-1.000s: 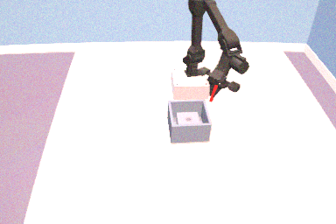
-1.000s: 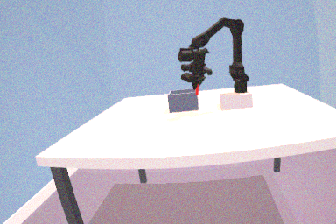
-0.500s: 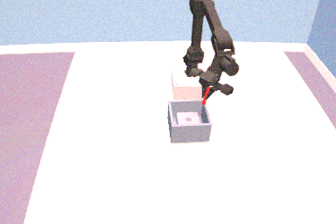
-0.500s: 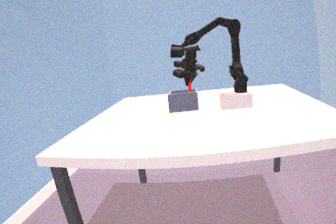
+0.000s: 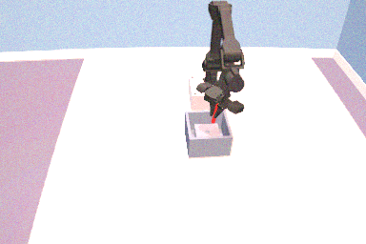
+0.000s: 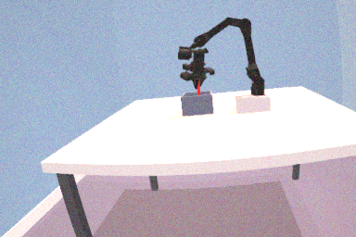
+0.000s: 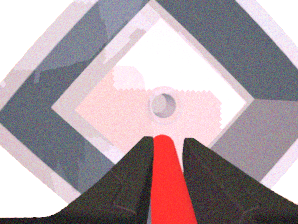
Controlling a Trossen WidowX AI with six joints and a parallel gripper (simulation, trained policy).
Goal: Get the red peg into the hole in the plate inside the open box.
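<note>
The red peg lies 1 cm behind my gripper tip, 1 cm to the left of it and 1 cm above it. Round my gripper tip: grey box 2 cm to the right, 10 cm below; then plate 2 cm to the right, 8 cm below.
</note>
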